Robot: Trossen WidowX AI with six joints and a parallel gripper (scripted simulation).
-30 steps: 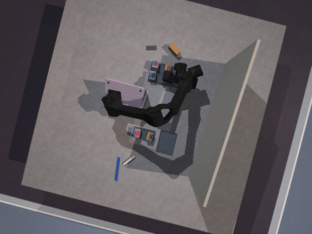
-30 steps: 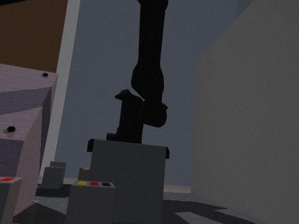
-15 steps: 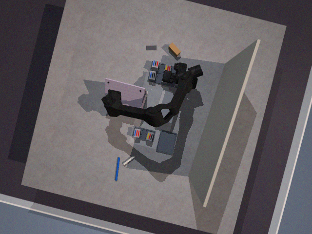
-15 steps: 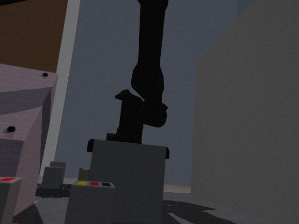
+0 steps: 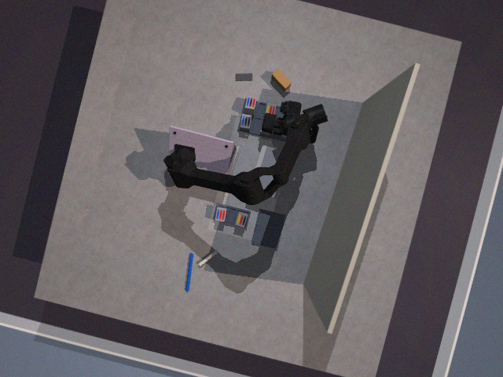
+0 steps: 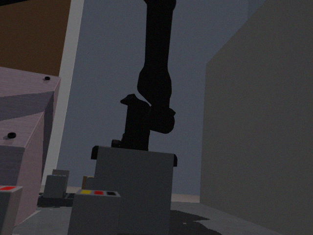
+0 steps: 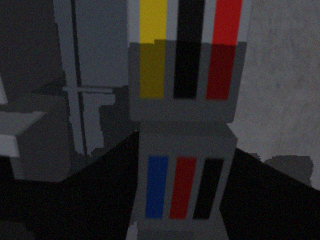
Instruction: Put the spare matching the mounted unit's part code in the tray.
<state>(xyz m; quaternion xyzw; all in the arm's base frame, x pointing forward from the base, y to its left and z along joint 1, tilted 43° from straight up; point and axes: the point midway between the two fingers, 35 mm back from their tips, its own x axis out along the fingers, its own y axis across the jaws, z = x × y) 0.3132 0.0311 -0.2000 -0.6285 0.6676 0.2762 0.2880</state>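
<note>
The dark tray lies 1 cm ahead of my gripper tip, 36 cm to the right of it and 1 cm below it. The rest, counted from my gripper tip: grey spare block: 2 cm above; then tall dark wall panel: 22 cm ahead, 18 cm to the right, 21 cm above; then tall grey block: 4 cm behind, 15 cm to the right, 3 cm above.
</note>
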